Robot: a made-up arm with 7 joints. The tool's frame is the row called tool.
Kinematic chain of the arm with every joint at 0, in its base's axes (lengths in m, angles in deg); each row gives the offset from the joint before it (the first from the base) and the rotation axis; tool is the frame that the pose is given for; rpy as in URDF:
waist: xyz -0.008 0.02 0.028 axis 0 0.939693 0.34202
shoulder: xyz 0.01 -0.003 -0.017 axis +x
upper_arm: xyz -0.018 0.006 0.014 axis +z
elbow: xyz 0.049 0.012 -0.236 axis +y
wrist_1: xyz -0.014 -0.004 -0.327 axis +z
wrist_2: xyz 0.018 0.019 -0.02 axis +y
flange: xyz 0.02 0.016 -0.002 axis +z
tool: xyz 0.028 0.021 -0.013 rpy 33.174 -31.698 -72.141
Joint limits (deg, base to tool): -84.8..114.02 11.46..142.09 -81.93..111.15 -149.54..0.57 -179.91..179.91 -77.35..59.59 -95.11..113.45
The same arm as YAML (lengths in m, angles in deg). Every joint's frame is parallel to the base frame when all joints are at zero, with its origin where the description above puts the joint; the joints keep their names.
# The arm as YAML. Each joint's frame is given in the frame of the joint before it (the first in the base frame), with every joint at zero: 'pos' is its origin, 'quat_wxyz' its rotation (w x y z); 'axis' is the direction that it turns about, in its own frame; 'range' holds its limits. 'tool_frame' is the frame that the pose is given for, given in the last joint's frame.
length_unit: m
angle_unit: deg
joints:
  - joint: waist
    pos: [-0.008, 0.02, 0.028]
    quat_wxyz: [1.0, 0.0, 0.0, 0.0]
    axis: [0.0, 0.9397, 0.342]
    range: [-84.8, 114.02]
  - joint: shoulder
    pos: [0.01, -0.003, -0.017]
    quat_wxyz: [1.0, 0.0, 0.0, 0.0]
    axis: "+x"
    range: [11.46, 142.09]
  - joint: upper_arm
    pos: [-0.018, 0.006, 0.014]
    quat_wxyz: [1.0, 0.0, 0.0, 0.0]
    axis: "+z"
    range: [-81.93, 111.15]
  - joint: elbow
    pos: [0.049, 0.012, -0.236]
    quat_wxyz: [1.0, 0.0, 0.0, 0.0]
    axis: "+y"
    range: [-149.54, 0.57]
  - joint: wrist_1
    pos: [-0.014, -0.004, -0.327]
    quat_wxyz: [1.0, 0.0, 0.0, 0.0]
    axis: "+z"
    range: [-179.91, 179.91]
  - joint: wrist_2
    pos: [0.018, 0.019, -0.02]
    quat_wxyz: [1.0, 0.0, 0.0, 0.0]
    axis: "+y"
    range: [-77.35, 59.59]
  - joint: flange
    pos: [0.02, 0.016, -0.002]
    quat_wxyz: [1.0, 0.0, 0.0, 0.0]
    axis: "+z"
    range: [-95.11, 113.45]
tool_frame:
  pos: [0.028, 0.021, -0.013]
  quat_wxyz: [0.791112, 0.067866, -0.373252, -0.479811]

